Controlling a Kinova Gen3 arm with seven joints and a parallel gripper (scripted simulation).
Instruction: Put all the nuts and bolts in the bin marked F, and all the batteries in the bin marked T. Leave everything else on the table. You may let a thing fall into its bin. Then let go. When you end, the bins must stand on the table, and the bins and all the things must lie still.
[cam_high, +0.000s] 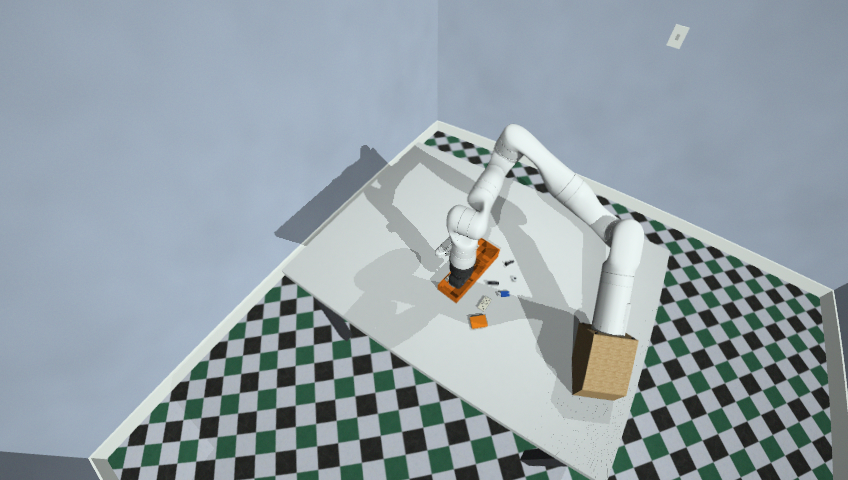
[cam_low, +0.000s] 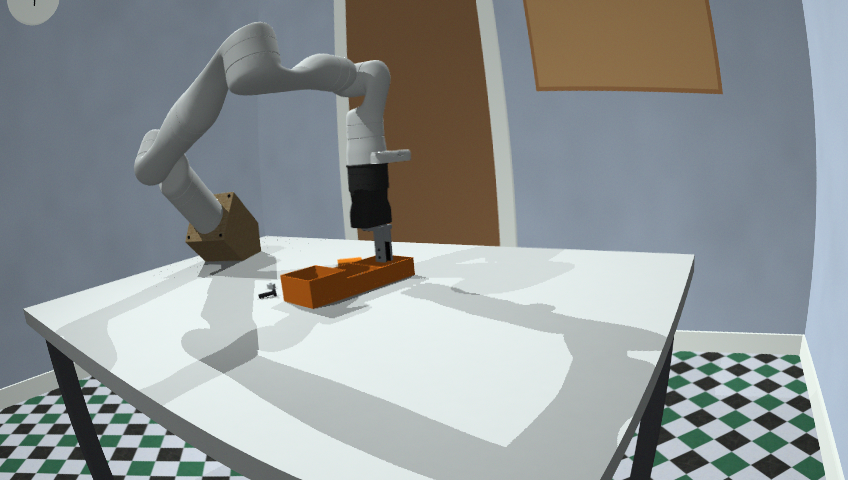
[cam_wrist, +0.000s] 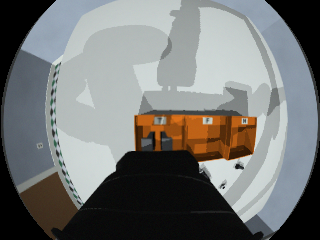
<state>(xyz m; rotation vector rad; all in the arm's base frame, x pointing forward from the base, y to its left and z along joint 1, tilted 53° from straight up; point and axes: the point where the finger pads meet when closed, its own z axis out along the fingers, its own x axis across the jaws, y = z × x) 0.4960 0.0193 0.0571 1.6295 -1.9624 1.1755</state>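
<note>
My hand is 16 cm past the bolt, 17 cm to the left of it and 4 cm above it. Also, from my hand: white dotted block (12 cm behind, 2 cm to the left, 4 cm below); then orange bin (3 cm behind, 8 cm to the right, 3 cm below); then black cylinder (13 cm behind, 7 cm to the right, 4 cm below).
</note>
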